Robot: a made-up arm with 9 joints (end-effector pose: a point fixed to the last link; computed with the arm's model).
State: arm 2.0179 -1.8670 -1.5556 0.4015 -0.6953 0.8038 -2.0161 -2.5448 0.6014
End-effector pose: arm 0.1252 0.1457 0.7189 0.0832 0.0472 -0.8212 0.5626
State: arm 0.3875 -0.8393 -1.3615 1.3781 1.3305 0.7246 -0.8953 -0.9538 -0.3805
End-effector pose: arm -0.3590 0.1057 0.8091 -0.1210 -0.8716 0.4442 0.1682
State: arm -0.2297 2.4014 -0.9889 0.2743 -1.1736 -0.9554 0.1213 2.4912 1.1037
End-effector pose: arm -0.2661 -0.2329 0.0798 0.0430 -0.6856 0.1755 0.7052
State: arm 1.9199 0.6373 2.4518 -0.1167 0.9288 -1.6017 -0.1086 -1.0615 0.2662
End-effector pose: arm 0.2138 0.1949 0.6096 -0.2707 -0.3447 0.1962 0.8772
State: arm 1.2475 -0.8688 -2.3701 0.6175 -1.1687 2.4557 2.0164 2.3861 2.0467
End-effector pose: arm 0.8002 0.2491 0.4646 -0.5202 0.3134 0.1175 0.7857
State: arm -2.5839 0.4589 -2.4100 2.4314 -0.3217 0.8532 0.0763 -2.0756 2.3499
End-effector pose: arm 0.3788 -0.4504 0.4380 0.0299 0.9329 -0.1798 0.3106
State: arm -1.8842 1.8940 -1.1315 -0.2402 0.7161 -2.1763 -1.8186 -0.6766 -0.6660
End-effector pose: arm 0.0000 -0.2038 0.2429 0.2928 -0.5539 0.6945 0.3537
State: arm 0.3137 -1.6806 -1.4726 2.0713 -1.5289 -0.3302 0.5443 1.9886 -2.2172
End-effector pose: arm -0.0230 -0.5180 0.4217 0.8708 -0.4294 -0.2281 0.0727
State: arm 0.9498 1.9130 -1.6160 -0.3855 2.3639 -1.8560 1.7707 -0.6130 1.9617
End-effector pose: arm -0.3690 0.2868 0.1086 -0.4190 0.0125 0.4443 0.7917
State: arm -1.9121 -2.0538 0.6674 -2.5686 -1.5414 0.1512 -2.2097 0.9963 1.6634
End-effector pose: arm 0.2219 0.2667 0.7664 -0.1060 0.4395 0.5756 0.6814
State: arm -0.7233 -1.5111 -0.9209 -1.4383 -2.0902 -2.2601 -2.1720 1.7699 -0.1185
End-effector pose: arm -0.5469 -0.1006 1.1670 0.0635 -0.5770 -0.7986 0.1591
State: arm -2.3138 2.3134 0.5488 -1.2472 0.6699 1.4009 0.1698 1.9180 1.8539
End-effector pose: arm -0.2581 0.3807 -0.4744 -0.5648 0.7088 0.4114 0.0968
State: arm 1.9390 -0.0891 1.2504 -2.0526 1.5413 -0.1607 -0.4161 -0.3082 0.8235
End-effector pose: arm -0.4765 -0.2709 0.2423 -0.1520 -0.0663 -0.7919 0.5877
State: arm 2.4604 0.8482 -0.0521 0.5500 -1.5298 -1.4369 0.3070 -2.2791 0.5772
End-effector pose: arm -0.2239 -0.2568 0.3980 0.1146 -0.1999 0.6382 0.7346
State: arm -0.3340 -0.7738 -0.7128 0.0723 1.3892 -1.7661 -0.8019 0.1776 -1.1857
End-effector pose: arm 0.3661 0.4722 0.8242 0.3282 0.4762 0.2439 0.7785
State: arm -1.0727 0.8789 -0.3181 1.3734 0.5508 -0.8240 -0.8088 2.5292 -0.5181
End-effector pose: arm 0.3259 0.5684 -0.4072 -0.1716 0.7694 0.4885 0.3741
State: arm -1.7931 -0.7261 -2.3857 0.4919 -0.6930 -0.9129 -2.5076 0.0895 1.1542
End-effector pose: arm -0.2539 -0.2555 0.3075 0.7156 -0.0463 -0.3161 0.6212
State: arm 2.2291 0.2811 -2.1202 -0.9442 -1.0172 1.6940 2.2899 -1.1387 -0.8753
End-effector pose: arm -0.3064 0.3176 1.1675 0.0310 -0.1512 0.8100 0.5658
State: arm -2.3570 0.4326 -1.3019 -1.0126 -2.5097 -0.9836 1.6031 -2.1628 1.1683
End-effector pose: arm 0.1649 0.0445 0.2485 -0.0559 -0.7726 -0.6294 0.0625
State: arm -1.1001 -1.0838 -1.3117 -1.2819 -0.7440 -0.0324 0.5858 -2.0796 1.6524
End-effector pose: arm -0.1622 -0.1527 0.3184 0.2544 0.9538 0.1011 0.1240
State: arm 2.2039 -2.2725 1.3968 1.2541 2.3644 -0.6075 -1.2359 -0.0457 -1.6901
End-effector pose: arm 0.0026 -0.3108 0.6542 0.9623 -0.1459 0.0910 0.2109
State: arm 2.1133 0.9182 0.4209 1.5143 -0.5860 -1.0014 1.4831 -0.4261 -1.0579
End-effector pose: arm 0.2224 -0.2234 -0.4228 -0.7462 0.2823 -0.2686 0.5397
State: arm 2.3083 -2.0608 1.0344 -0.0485 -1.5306 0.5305 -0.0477 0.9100 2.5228
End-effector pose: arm -0.3318 -0.0984 0.7709 0.6491 0.1799 -0.5600 0.4825
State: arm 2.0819 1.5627 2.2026 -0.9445 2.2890 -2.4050 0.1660 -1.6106 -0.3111
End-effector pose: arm 0.1710 -0.1638 0.8951 -0.2290 -0.1658 -0.5700 0.7715
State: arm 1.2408 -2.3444 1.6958 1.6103 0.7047 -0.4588 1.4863 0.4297 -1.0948
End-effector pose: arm -0.3595 0.6413 0.3954 0.0900 0.8389 0.3920 0.3668
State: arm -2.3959 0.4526 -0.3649 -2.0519 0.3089 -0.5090 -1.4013 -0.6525 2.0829
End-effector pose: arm 0.4781 -0.2701 -0.0386 -0.8565 -0.1342 -0.2133 0.4504
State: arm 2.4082 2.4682 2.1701 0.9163 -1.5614 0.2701 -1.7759 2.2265 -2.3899
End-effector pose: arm -0.5127 0.2130 0.5371 0.2895 -0.7639 -0.1870 0.5456
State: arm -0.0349 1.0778 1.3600 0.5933 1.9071 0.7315 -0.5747 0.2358 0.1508
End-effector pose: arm 0.1866 -0.1028 0.4029 -0.3009 -0.4838 -0.3785 0.7294
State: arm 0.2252 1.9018 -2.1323 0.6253 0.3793 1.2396 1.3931 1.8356 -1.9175
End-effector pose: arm -0.0703 0.6402 0.2267 0.1846 -0.8511 -0.3742 0.3187
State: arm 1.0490 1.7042 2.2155 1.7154 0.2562 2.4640 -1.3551 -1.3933 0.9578
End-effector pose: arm -0.0965 0.1056 0.3043 0.5636 0.0508 -0.7059 0.4260
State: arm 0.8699 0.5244 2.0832 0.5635 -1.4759 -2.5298 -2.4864 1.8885 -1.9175
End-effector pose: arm 0.0514 0.2292 -0.2613 -0.3369 -0.8771 -0.0307 0.3410
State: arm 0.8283 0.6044 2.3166 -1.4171 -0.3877 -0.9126 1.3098 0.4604 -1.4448
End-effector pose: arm 0.3448 -0.0651 -0.2133 0.6793 0.6001 -0.3667 0.2097
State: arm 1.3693 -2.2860 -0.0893 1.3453 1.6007 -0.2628 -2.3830 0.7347 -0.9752
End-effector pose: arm 0.2023 -0.1190 0.4661 0.6605 0.0287 -0.7454 0.0856
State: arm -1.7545 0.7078 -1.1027 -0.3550 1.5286 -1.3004 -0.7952 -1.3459 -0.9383
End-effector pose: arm 0.8342 -0.0998 -0.2130 0.9455 0.1705 -0.2750 0.0369
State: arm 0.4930 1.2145 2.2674 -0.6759 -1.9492 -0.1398 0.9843 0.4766 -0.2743
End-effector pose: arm 0.5474 0.1039 0.3451 0.2590 0.1237 0.3297 0.8994
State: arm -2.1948 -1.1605 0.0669 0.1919 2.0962 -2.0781 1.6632 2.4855 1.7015
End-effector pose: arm 0.2611 0.2702 0.5742 -0.8361 -0.4872 -0.2351 0.0908
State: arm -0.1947 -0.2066 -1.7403 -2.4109 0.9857 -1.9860 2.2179 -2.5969 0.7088
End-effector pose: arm 0.1736 0.7144 1.1627 -0.3964 -0.3167 -0.8614 0.0245
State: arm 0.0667 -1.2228 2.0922 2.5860 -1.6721 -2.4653 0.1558 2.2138 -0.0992
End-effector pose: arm 0.3968 0.6581 0.4282 -0.4976 -0.3885 -0.2897 0.7194
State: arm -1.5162 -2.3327 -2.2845 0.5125 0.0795 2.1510 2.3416 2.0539 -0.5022
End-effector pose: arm -0.5051 -0.4653 -0.0951 -0.2827 -0.3070 0.9057 0.0745
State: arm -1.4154 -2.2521 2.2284 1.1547 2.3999 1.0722 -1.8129 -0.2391 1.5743
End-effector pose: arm 0.1356 0.0823 0.3534 -0.2584 0.1637 0.8660 0.3956
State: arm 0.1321 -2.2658 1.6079 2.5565 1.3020 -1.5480 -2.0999 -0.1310 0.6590
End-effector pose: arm -0.0988 0.0122 0.4580 0.2799 -0.8397 -0.2457 0.3953
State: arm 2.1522 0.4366 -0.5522 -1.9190 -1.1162 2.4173 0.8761 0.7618 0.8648
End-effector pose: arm -0.9415 -0.3089 0.2935 -0.2490 -0.6146 -0.7187 0.2091
